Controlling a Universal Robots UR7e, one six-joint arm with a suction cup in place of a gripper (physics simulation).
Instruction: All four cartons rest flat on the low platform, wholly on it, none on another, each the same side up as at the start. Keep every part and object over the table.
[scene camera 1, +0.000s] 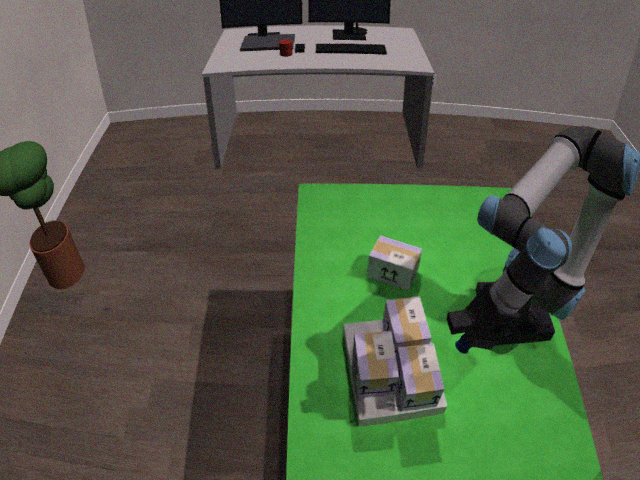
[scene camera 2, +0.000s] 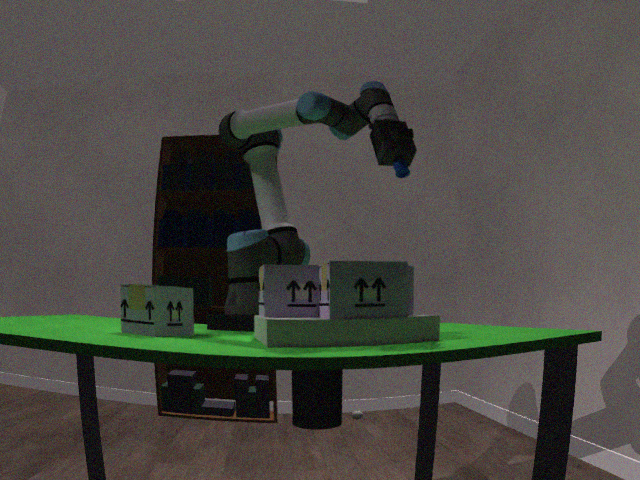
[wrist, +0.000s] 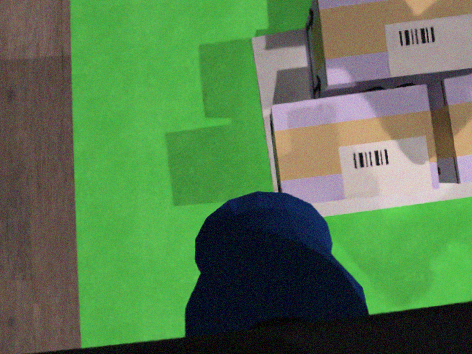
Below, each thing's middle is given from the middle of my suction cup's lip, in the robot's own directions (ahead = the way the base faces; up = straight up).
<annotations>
The low platform (scene camera 2: 273, 332) is 90 mm ahead of my suction cup, 170 mm to the right of it and 360 mm below it.
</annotations>
